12 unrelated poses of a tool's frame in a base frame.
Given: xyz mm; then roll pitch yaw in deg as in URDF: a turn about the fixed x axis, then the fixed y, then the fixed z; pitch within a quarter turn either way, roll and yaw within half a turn.
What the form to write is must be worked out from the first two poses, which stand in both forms.
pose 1, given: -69.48 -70.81 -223.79 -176.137 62.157 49.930
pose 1, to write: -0.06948 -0.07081 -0.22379 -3.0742 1.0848 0.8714
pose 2, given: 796.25 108.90 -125.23 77.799 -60.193 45.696
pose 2, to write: 0.79625 0.10890 -0.12523 1.3578 -1.0506 0.7975
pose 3, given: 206.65 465.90 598.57 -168.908 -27.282 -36.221
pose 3, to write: 0.20665 0.46590 0.59857 -2.9480 -0.4762 -0.6322
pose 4, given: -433.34 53.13 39.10 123.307 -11.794 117.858
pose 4, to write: -0.43334 0.05313 0.03910 2.1521 -0.2058 2.0570
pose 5, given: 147.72 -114.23 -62.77 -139.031 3.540 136.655
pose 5, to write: 0.14772 -0.11423 -0.06277 -2.4265 0.0618 2.3851
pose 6, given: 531.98 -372.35 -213.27 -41.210 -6.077 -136.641
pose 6, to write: 0.53198 -0.37235 -0.21327 -0.7193 -0.1061 -2.3848
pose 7, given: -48.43 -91.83 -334.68 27.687 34.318 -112.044
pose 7, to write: -0.04843 -0.09183 -0.33468 0.4832 0.5990 -1.9555
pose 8, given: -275.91 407.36 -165.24 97.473 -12.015 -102.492
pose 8, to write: -0.27591 0.40736 -0.16524 1.7012 -0.2097 -1.7888
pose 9, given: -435.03 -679.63 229.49 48.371 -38.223 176.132
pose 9, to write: -0.43503 -0.67963 0.22949 0.8442 -0.6671 3.0741
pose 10, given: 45.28 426.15 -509.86 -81.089 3.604 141.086
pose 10, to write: 0.04528 0.42615 -0.50986 -1.4153 0.0629 2.4624
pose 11, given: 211.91 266.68 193.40 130.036 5.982 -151.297
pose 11, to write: 0.21191 0.26668 0.19340 2.2696 0.1044 -2.6406
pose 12, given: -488.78 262.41 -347.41 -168.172 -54.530 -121.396
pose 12, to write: -0.48878 0.26241 -0.34741 -2.9352 -0.9517 -2.1188
